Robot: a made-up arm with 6 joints.
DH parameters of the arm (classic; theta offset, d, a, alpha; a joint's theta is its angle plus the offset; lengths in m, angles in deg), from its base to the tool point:
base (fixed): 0 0 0 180
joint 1: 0 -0.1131 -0.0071 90
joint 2: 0 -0.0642 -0.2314 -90
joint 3: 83.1 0 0.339 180
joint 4: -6.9 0.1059 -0.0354 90
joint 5: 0 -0.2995 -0.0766 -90
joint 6: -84.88 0 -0.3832 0
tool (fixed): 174.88 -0.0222 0 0
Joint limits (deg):
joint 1: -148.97..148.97
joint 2: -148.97..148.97
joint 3: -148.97..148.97
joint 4: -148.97..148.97
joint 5: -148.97..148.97
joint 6: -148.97..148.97
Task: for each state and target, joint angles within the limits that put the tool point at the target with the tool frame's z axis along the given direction. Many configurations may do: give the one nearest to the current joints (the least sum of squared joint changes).
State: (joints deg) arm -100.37 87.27 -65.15 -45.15 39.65 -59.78
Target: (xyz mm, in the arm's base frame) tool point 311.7 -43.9 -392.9 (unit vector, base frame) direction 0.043 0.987 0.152
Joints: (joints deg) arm -46.80 104.99 -50.46 -22.59 46.81 -89.58
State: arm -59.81 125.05 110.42 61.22 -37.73 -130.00
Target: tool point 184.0 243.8 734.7 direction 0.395 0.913 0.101
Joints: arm -73.38 121.69 117.37 38.35 -38.04 -120.96
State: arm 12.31 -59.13 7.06 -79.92 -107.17 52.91
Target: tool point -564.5 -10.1 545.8 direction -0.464 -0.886 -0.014
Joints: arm 24.89 -81.39 -34.77 -35.97 -87.40 76.20
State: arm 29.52 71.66 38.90 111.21 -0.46 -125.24
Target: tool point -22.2 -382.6 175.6 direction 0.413 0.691 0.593
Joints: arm -26.28 22.57 9.60 147.34 -36.17 -145.10
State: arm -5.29 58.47 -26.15 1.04 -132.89 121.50
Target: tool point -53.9 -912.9 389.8 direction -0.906 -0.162 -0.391
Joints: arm 17.52 45.77 -5.81 -39.84 -148.97 73.64
